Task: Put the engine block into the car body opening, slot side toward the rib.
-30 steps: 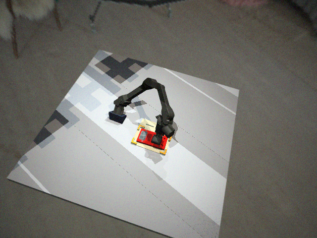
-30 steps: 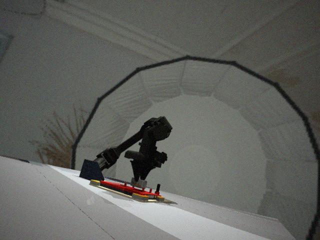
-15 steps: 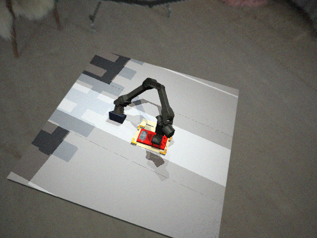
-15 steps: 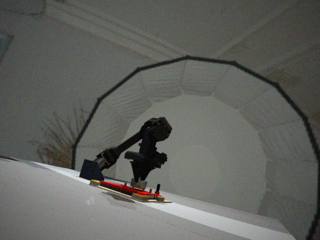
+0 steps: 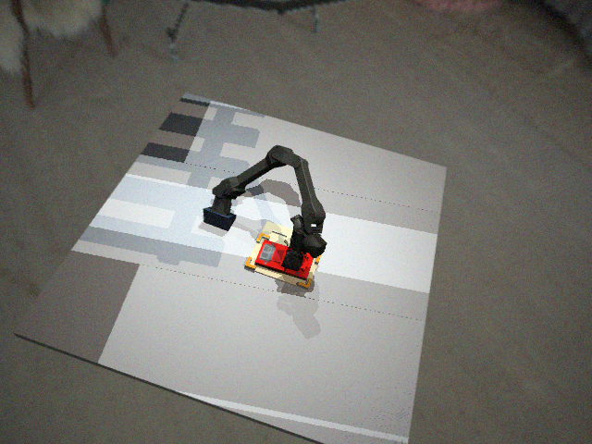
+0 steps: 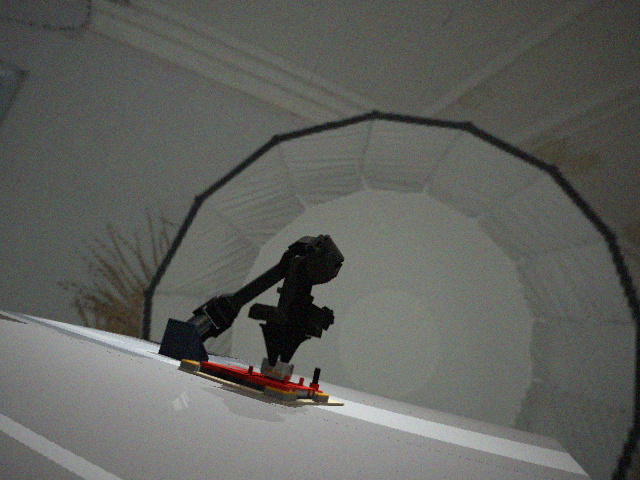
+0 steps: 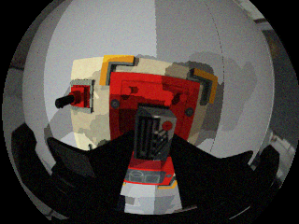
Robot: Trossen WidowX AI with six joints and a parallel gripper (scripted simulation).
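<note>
The grey ribbed engine block lies 10 mm below my gripper tip. Round my gripper tip: short black peg (110 mm to the left, 40 mm ahead, 10 mm below).
</note>
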